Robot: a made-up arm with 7 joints. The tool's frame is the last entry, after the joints. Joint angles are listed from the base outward. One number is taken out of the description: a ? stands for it. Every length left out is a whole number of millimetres.
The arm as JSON. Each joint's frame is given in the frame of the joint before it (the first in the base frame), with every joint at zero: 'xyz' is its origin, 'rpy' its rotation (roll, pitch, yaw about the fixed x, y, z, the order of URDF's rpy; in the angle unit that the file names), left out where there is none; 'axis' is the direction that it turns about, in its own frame. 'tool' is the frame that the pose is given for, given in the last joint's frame.
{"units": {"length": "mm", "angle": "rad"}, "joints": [
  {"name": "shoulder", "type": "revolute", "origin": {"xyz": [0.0, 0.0, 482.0]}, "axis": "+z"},
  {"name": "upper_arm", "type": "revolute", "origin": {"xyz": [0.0, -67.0, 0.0], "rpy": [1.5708, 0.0, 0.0]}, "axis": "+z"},
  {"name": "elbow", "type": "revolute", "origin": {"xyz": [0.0, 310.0, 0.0], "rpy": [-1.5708, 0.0, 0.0]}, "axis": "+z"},
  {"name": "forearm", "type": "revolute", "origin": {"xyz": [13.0, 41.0, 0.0], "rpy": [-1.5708, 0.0, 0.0]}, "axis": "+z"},
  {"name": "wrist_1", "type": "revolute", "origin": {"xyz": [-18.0, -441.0, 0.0], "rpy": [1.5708, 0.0, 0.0]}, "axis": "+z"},
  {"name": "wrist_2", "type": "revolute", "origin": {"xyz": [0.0, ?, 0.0], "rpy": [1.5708, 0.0, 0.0]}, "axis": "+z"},
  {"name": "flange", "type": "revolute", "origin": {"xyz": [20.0, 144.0, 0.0], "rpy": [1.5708, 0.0, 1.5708]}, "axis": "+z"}
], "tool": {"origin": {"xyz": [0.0, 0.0, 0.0]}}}
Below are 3 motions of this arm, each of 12 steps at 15 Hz.
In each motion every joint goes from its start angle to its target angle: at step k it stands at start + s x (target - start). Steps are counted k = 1, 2, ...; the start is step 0. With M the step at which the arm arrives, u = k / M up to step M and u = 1 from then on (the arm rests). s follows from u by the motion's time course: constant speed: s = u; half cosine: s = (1 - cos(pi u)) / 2; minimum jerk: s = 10 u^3 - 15 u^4 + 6 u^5.
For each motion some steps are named. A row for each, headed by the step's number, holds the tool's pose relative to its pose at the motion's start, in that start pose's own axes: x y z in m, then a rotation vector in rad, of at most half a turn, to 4 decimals.
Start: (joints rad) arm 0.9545 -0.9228 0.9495 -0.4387 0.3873 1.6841 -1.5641
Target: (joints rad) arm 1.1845 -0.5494 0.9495 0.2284 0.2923 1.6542 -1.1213
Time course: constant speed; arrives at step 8
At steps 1, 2, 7, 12:
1: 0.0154 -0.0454 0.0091 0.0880 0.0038 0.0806
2: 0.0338 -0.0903 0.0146 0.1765 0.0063 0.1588
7: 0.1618 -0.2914 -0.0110 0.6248 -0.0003 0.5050
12: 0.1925 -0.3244 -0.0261 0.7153 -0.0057 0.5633

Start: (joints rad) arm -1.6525 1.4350 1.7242 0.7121 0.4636 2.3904 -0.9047
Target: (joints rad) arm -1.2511 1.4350 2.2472 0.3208 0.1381 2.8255 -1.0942
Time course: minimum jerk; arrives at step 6
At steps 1, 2, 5, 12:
1: 0.0137 0.0002 0.0020 -0.0170 0.0330 0.0140
2: 0.0806 0.0061 0.0078 -0.1111 0.1896 0.0844
5: 0.3286 0.1010 -0.0325 -0.6837 0.7084 0.4286
12: 0.3378 0.1073 -0.0365 -0.7157 0.7246 0.4466

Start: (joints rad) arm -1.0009 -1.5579 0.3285 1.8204 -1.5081 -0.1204 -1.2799
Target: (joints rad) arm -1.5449 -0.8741 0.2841 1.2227 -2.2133 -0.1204 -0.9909
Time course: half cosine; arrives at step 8
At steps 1, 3, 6, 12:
1: -0.0329 -0.0091 0.0019 -0.0056 -0.0075 0.0664
3: -0.2483 -0.1231 0.0437 0.0156 -0.0740 0.5358
6: -0.4810 -0.5479 0.2106 0.3805 -0.3126 1.3768
12: -0.4844 -0.6837 0.2511 0.5493 -0.4086 1.5527

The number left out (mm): -137.0
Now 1 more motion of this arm.
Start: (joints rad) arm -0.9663 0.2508 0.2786 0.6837 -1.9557 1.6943 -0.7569
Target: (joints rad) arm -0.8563 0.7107 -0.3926 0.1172 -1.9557 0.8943 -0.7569
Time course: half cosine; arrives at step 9
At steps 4, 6, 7, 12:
4: -0.1875 0.0687 -0.0520 0.1446 -0.6794 -0.1919
6: -0.3288 0.1443 -0.1664 0.2119 -1.2607 -0.2669
7: -0.3726 0.1773 -0.2282 0.2245 -1.4931 -0.2773
12: -0.4030 0.2070 -0.2884 0.2280 -1.6974 -0.2779

